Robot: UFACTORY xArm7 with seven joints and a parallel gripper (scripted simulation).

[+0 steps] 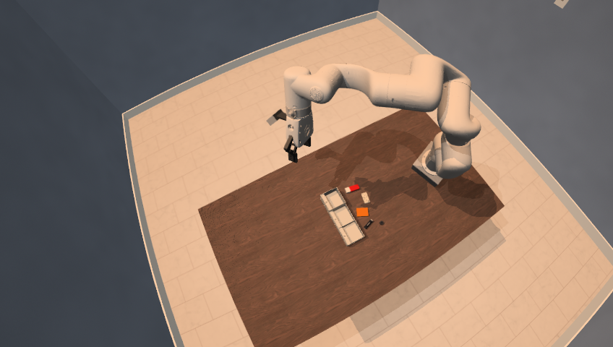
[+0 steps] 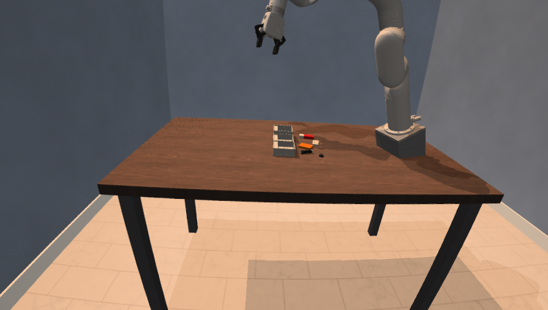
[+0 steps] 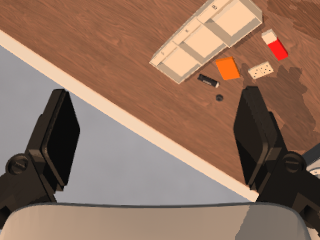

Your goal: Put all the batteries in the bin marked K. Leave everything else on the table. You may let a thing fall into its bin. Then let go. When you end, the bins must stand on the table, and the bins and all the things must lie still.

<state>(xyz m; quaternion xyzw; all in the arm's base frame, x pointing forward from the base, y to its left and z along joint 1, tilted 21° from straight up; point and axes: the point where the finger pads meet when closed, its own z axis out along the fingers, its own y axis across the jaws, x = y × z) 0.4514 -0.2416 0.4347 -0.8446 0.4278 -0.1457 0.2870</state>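
The bin marked K lies 90 mm behind my hand, 180 mm to the left of it and 360 mm below it. From my hand the other things lie so: white dotted tile: 230 mm behind, 150 mm to the left, 380 mm below; orange block: 180 mm behind, 210 mm to the left, 380 mm below; red-and-white block: 190 mm behind, 80 mm to the left, 380 mm below.
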